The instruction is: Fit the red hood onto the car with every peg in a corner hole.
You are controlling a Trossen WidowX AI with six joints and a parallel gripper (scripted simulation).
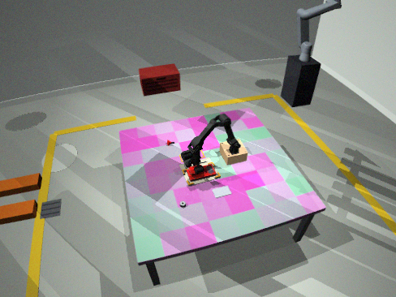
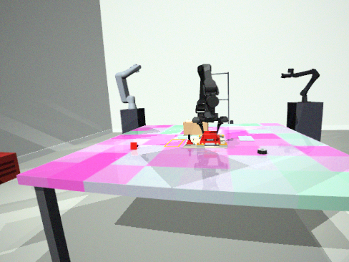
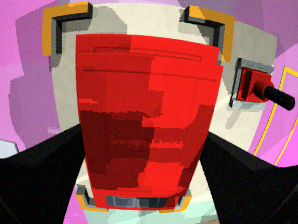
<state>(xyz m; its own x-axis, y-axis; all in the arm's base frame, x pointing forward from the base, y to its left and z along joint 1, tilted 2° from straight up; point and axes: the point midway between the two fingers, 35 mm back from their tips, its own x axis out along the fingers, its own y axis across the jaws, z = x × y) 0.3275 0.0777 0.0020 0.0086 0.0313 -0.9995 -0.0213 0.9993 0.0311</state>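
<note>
Now: the red hood 1 cm above my gripper tip. Round my gripper tip: white plate (21 cm to the left, 13 cm behind, 5 cm below); then dark ring (24 cm to the left, 16 cm ahead, 4 cm below).
</note>
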